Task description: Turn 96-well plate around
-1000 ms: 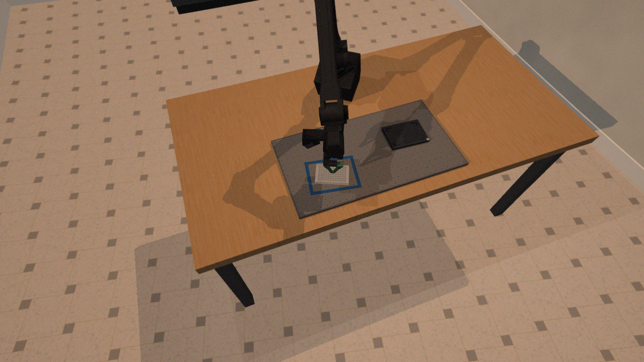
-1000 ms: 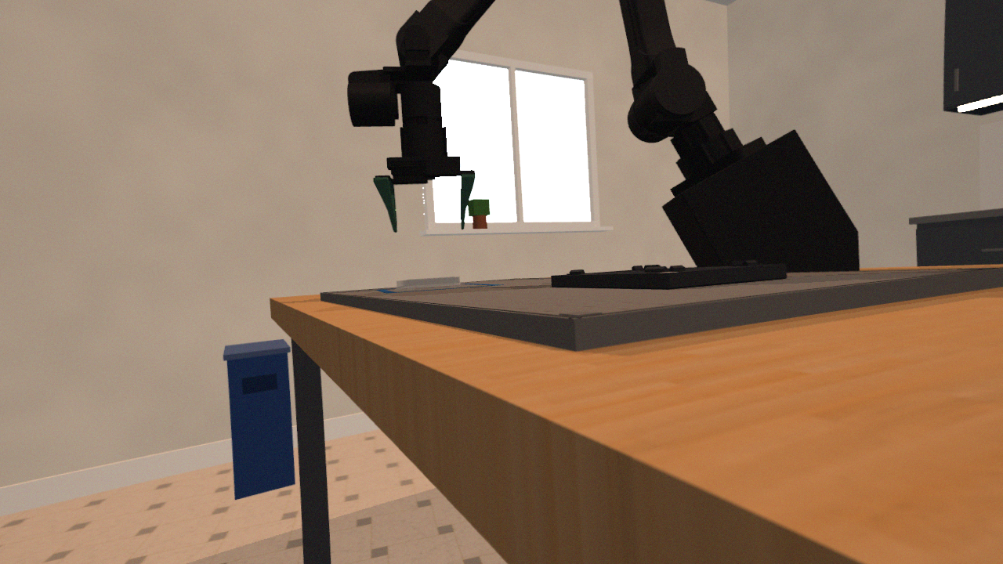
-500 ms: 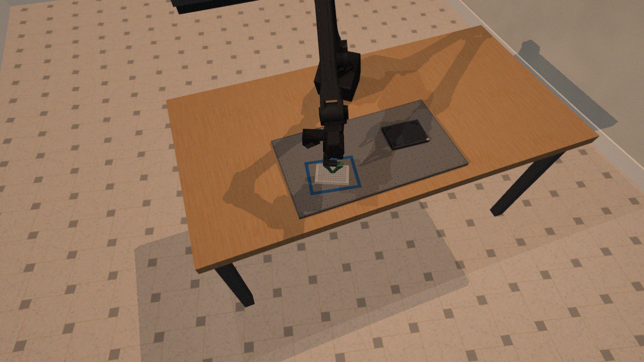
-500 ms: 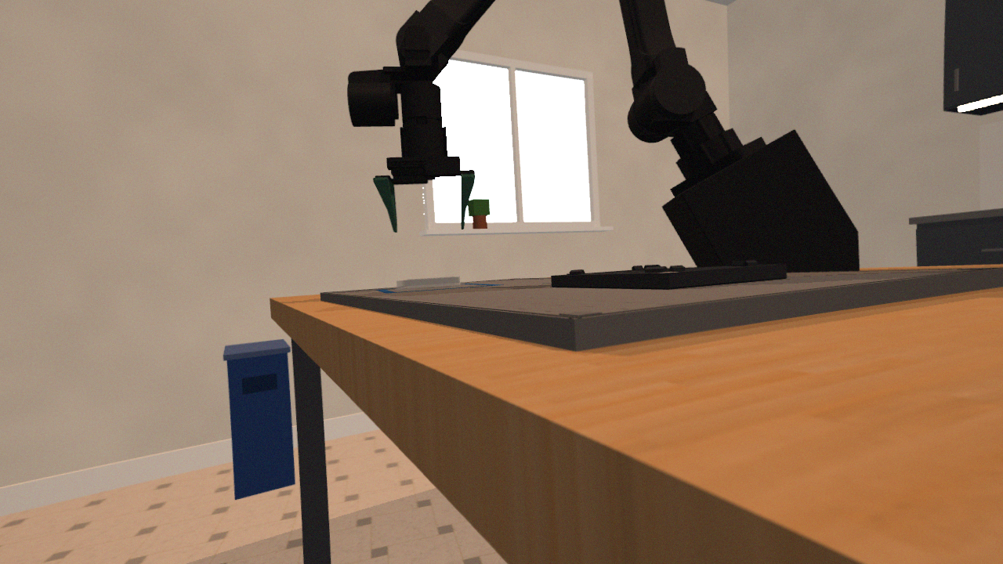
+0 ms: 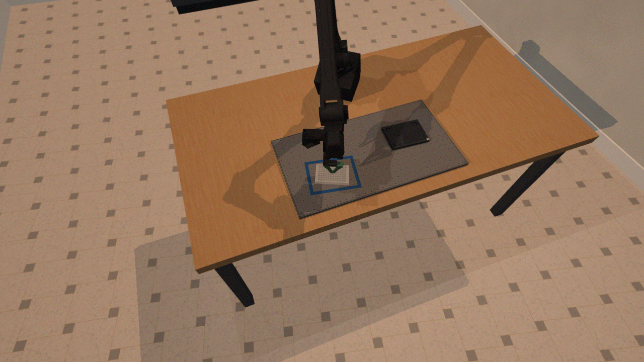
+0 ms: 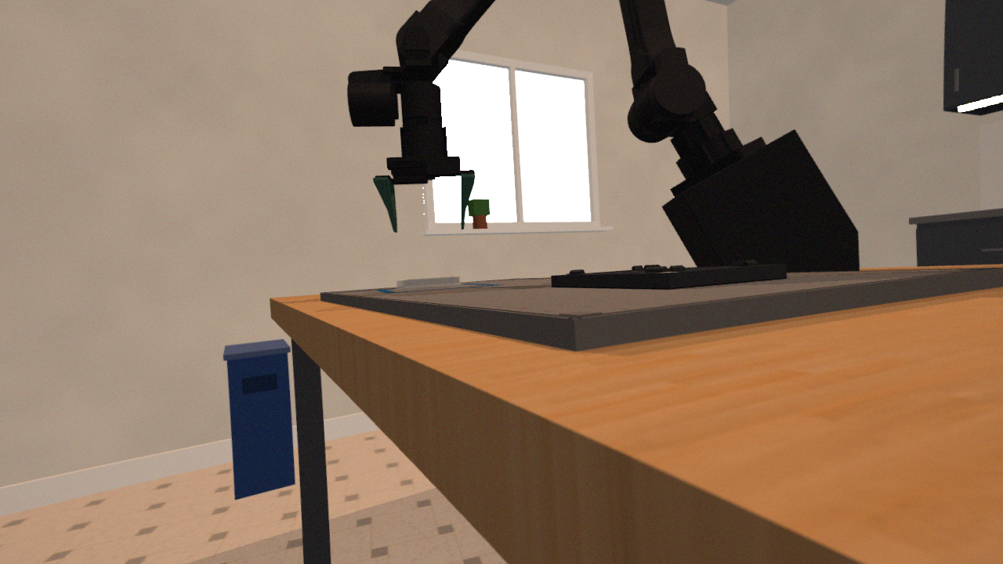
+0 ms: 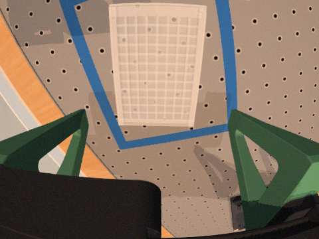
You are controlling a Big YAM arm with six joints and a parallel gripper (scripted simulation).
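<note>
My hand is 9 cm above the 96-well plate. Also, from my hand: black plate nest N1: 36 cm to the left, 9 cm below; A1 label: 7 cm ahead, 42 cm to the left, 8 cm below.
</note>
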